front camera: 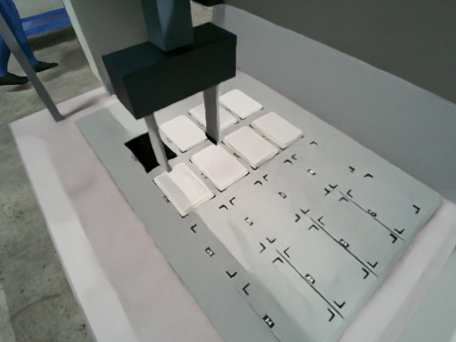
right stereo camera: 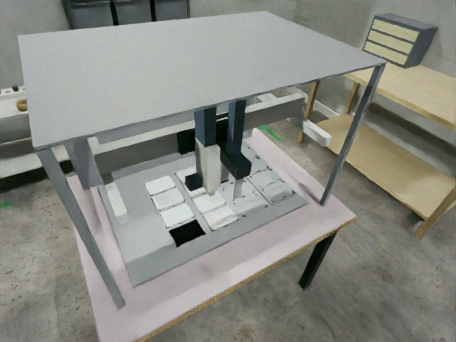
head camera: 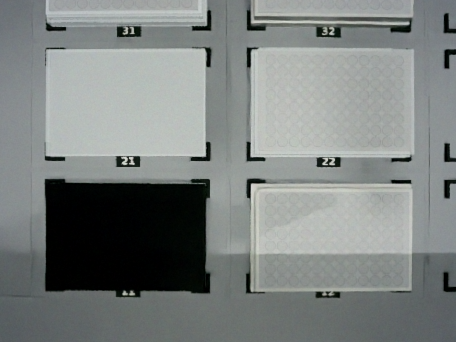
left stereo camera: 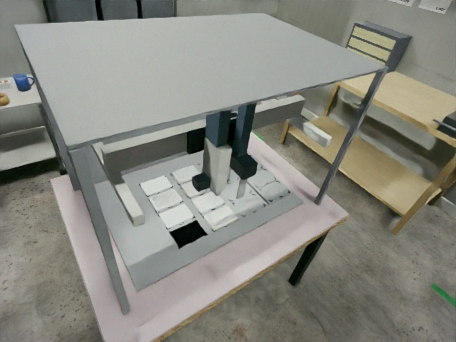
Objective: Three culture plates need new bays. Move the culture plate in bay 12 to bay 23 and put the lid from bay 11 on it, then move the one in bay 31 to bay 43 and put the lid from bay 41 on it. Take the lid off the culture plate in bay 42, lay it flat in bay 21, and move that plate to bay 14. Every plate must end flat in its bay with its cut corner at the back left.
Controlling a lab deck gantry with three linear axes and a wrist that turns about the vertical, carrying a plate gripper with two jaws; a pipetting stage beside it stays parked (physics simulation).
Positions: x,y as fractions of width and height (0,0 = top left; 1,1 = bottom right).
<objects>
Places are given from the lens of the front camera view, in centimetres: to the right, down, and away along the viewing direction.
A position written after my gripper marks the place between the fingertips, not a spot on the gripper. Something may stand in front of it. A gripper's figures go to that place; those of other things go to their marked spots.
my gripper (front camera: 0.42,0.45): -7, -3, 46
black lid (front camera: 0.31,0.43): -23, -7, 68
</objects>
